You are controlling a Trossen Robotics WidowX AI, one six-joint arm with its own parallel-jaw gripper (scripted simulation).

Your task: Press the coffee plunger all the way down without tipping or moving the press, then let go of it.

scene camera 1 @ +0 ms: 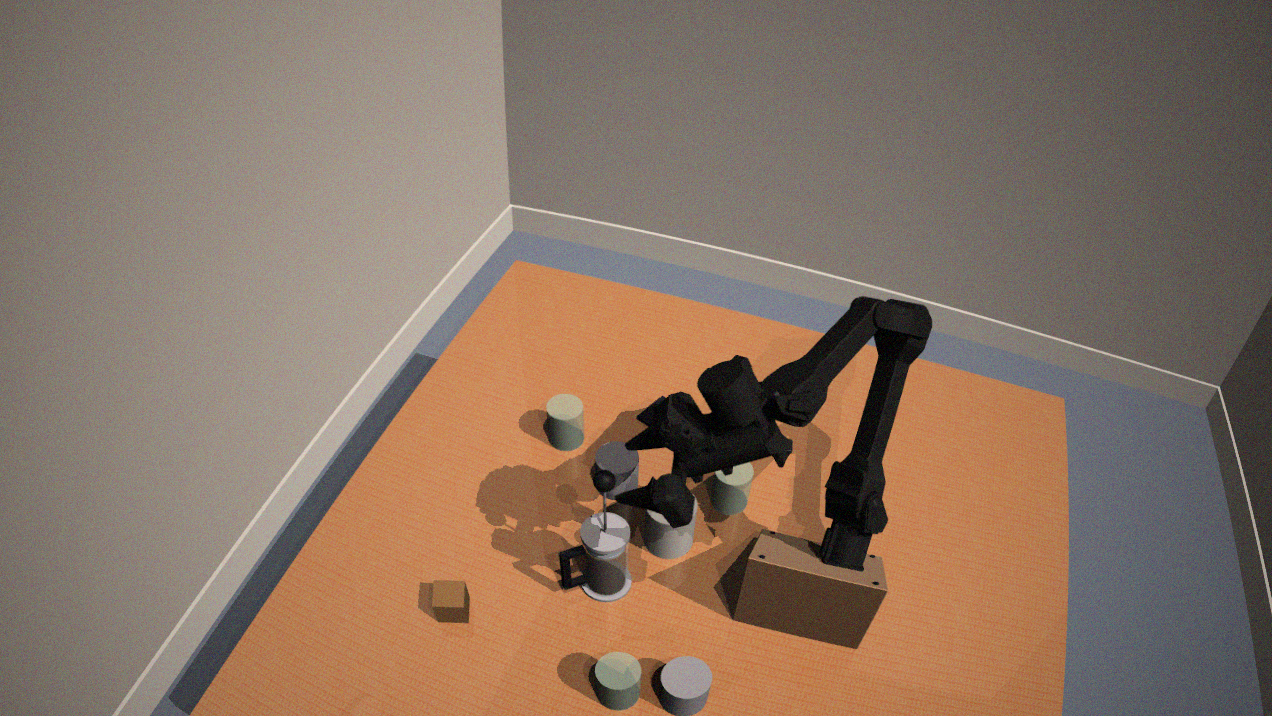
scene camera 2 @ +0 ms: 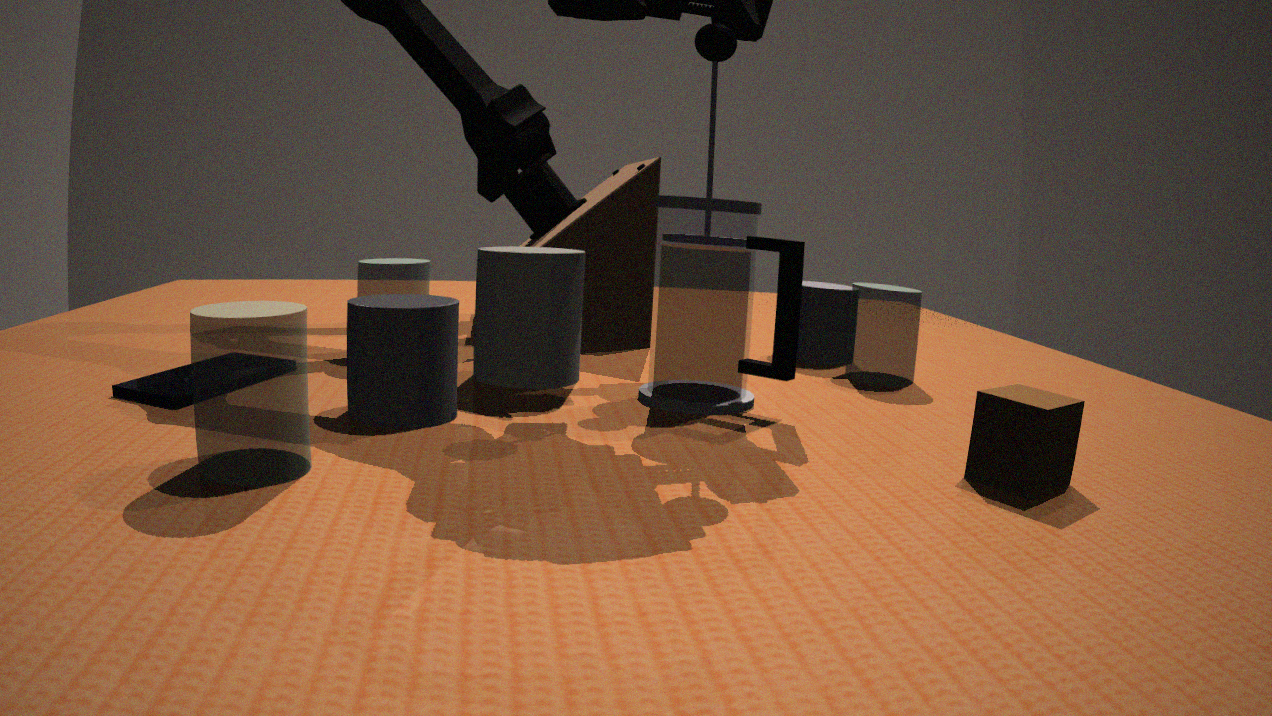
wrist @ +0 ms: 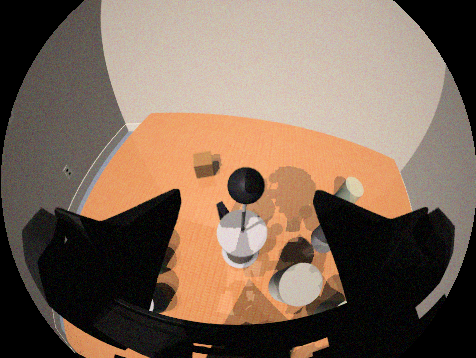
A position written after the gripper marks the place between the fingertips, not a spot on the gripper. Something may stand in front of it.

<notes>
The gripper (scene camera 1: 621,472) is open, holding nothing. Also in view: a glass coffee press (scene camera 2: 699,363) and a brown cube (scene camera 2: 1023,441).
The glass coffee press also shows in scene camera 1 (scene camera 1: 605,536) and in the wrist view (wrist: 241,233). The gripper is seen too in scene camera 2 (scene camera 2: 702,21) and in the wrist view (wrist: 249,196).
</notes>
